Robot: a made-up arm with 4 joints.
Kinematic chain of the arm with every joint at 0, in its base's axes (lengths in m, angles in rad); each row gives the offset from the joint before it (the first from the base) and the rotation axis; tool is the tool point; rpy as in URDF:
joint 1: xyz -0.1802 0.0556 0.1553 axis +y
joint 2: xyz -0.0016 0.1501 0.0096 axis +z
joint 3: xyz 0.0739 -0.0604 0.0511 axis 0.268 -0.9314 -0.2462
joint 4: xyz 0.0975 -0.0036 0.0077 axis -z
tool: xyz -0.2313 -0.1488 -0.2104 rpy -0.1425 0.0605 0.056
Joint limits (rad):
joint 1: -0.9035..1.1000
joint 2: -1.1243..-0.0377
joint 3: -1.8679..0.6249
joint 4: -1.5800..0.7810
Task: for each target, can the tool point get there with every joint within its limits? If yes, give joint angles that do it. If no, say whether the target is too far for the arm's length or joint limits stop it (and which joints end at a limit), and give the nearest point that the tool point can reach.
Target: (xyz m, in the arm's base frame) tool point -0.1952 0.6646 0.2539
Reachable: no: joint limits stop it (at a limit: joint 1, joint 2, joint 4) | nearest point -0.2370 0.3468 0.2977 | short by 0.324 m
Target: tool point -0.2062 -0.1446 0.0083
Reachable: yes | joints 0.1008 -0.4678 0.3362 -0.7603
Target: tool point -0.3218 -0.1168 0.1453
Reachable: yes | joints 0.9413 -0.3292 -0.2282 -0.5850
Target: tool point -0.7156 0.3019 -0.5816
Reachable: no: too far | nearest point -0.4062 0.0461 -0.1558 | short by 0.585 m
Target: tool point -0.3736 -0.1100 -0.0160
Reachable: yes | joints -0.1250 -1.0160 -0.2456 -1.0551
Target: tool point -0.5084 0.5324 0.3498
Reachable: no: joint limits stop it (at a limit: joint 2, joint 4) | nearest point -0.3816 0.3171 0.2746 | short by 0.261 m
